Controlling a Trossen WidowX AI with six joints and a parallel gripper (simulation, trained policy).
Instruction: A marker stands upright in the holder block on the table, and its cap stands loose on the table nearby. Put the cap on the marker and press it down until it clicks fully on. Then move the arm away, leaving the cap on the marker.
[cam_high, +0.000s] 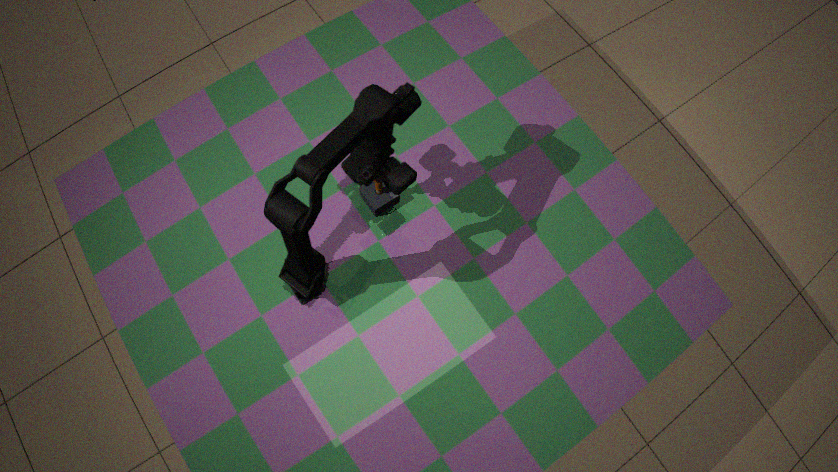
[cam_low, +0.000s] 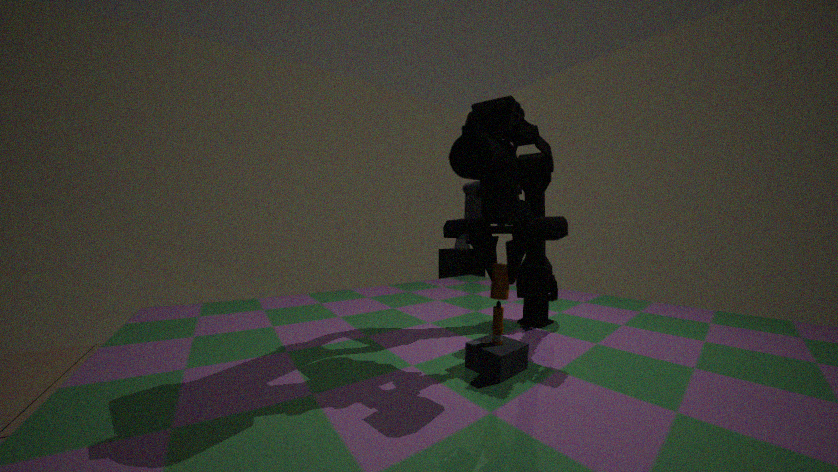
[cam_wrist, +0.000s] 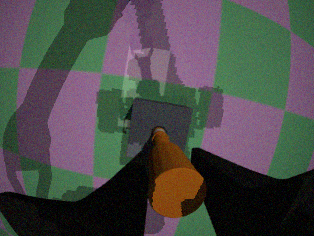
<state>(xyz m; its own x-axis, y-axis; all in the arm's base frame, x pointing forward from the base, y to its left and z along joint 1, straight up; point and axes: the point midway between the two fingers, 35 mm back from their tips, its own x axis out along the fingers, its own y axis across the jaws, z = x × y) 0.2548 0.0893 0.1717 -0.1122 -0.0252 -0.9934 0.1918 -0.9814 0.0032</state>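
Now: the orange marker 50 mm below my gripper tip and 10 mm ahead of it. From my gripper tip the other things lie so: dark grey holder block 120 mm below, 10 mm ahead; orange cap 10 mm ahead.
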